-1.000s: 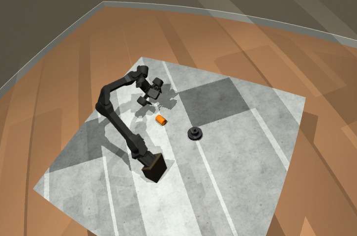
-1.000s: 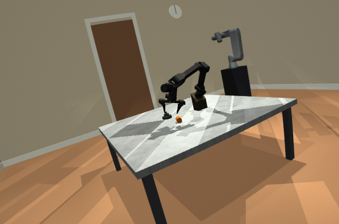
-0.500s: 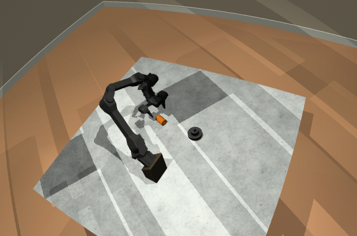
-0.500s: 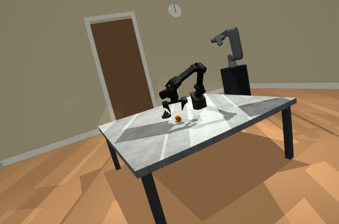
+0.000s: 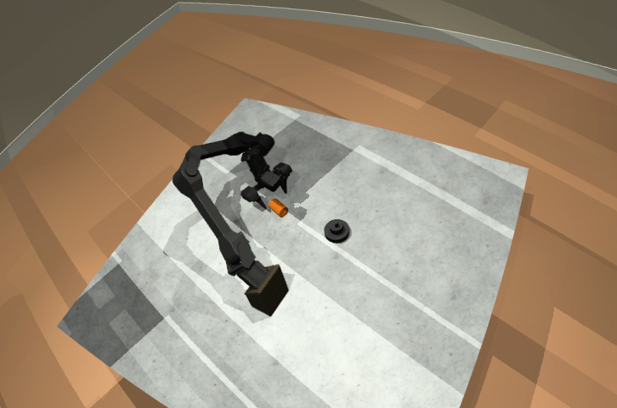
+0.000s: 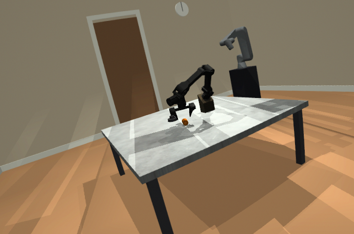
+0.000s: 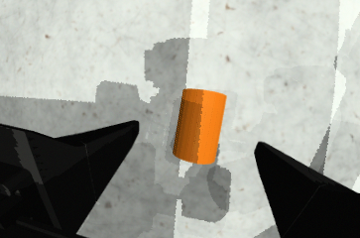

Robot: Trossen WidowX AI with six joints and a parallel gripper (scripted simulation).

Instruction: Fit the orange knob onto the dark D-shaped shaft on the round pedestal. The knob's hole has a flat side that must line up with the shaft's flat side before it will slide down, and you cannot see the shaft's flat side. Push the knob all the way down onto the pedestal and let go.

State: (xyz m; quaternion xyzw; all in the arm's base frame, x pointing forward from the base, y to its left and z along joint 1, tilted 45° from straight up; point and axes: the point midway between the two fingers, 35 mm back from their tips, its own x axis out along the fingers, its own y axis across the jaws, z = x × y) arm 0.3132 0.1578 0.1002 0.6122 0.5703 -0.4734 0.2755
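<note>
Now: the orange knob 10 mm to the right of my gripper tip and 30 mm below it. Round my gripper tip: pedestal: 10 mm ahead, 240 mm to the right, 20 mm below.
</note>
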